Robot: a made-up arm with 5 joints.
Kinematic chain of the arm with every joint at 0, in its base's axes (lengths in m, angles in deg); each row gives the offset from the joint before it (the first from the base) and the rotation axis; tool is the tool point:
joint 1: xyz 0 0 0.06 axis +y
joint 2: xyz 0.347 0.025 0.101 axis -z
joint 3: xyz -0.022 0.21 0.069 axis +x
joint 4: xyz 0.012 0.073 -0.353 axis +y
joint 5: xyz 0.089 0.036 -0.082 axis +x
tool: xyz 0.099 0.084 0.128
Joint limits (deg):
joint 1: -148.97..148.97
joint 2: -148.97..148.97
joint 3: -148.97..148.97
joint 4: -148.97..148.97
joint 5: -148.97..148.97
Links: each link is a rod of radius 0.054 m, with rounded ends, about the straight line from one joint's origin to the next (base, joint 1, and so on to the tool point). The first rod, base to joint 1, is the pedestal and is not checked.
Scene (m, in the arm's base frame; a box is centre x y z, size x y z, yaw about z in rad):
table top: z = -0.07
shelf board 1: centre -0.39 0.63 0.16 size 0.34 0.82 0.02 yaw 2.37
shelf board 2: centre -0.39 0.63 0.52 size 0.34 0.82 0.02 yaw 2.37
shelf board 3: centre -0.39 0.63 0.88 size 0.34 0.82 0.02 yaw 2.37
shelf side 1: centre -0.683 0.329 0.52 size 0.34 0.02 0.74 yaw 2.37
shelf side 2: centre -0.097 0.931 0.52 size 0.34 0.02 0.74 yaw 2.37
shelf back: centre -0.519 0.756 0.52 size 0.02 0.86 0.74 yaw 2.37
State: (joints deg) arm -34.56 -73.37 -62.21 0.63 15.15
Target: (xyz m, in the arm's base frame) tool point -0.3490 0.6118 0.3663
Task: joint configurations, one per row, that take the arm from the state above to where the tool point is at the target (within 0.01 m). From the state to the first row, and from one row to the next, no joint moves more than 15 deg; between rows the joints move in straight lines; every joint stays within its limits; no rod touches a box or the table.
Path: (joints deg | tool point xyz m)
1: -48.28 -63.77 -47.73 -0.12 11.53 | 0.3319 0.2310 0.2080
2: -61.99 -54.17 -33.24 -0.86 7.91 | 0.2888 0.2827 0.2378
3: -75.71 -44.57 -18.76 -1.61 4.29 | 0.2305 0.3542 0.2803
4: -89.42 -34.97 -4.27 -2.36 0.67 | 0.1445 0.4362 0.3326
5: -103.14 -25.37 10.21 -3.11 -2.96 | 0.0187 0.5156 0.3812
6: -116.85 -15.77 24.69 -3.85 -6.58 | -0.1500 0.5784 0.4019
7: -130.57 -6.17 39.18 -4.60 -10.20 | -0.3490 0.6118 0.3663

